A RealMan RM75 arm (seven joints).
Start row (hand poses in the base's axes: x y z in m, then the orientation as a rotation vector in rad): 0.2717 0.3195 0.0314 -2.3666 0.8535 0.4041
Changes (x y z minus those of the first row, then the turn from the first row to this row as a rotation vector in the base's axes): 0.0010 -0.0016 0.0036 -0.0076 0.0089 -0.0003; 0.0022 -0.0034 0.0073 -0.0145 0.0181 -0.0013; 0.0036 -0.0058 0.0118 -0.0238 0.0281 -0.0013; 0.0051 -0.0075 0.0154 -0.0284 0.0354 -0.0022; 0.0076 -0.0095 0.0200 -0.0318 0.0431 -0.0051; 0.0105 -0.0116 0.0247 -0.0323 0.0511 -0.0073; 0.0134 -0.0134 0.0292 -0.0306 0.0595 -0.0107; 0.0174 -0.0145 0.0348 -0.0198 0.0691 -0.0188; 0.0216 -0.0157 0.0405 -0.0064 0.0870 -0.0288; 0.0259 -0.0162 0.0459 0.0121 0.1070 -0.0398; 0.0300 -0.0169 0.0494 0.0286 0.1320 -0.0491; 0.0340 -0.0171 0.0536 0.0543 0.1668 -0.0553; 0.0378 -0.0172 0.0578 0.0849 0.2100 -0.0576; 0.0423 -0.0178 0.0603 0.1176 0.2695 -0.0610; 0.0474 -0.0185 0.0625 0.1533 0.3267 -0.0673; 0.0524 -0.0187 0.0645 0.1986 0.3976 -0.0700; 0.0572 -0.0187 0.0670 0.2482 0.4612 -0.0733; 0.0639 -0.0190 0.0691 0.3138 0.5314 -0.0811; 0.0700 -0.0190 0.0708 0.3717 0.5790 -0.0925; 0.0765 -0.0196 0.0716 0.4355 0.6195 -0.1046; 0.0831 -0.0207 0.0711 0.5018 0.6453 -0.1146; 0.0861 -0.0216 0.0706 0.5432 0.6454 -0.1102
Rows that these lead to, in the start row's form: 0.2727 0.3179 0.0350 -2.3733 0.8609 0.4123; 0.2739 0.3161 0.0387 -2.3789 0.8690 0.4207; 0.2753 0.3137 0.0432 -2.3872 0.8773 0.4299; 0.2768 0.3120 0.0468 -2.3908 0.8835 0.4369; 0.2793 0.3100 0.0514 -2.3922 0.8917 0.4440; 0.2822 0.3079 0.0561 -2.3912 0.8981 0.4528; 0.2851 0.3061 0.0606 -2.3875 0.9052 0.4623; 0.2891 0.3050 0.0662 -2.3729 0.9146 0.4742; 0.2933 0.3038 0.0719 -2.3543 0.9288 0.4963; 0.2976 0.3033 0.0773 -2.3302 0.9427 0.5221; 0.3017 0.3026 0.0808 -2.3081 0.9576 0.5537; 0.3057 0.3024 0.0850 -2.2778 0.9690 0.6010; 0.3095 0.3023 0.0892 -2.2434 0.9771 0.6609; 0.3140 0.3017 0.0917 -2.2027 0.9916 0.7397; 0.3191 0.3010 0.0939 -2.1562 1.0062 0.8143; 0.3241 0.3008 0.0959 -2.0977 1.0167 0.9074; 0.3289 0.3008 0.0984 -2.0340 1.0216 0.9905; 0.3356 0.3005 0.1005 -1.9488 1.0251 1.0796; 0.3417 0.3005 0.1022 -1.8739 1.0265 1.1374; 0.3482 0.2999 0.1030 -1.7945 1.0225 1.1856; 0.3548 0.2988 0.1025 -1.7184 1.0094 1.2167; 0.3578 0.2979 0.1020 -1.6819 0.9850 1.2222
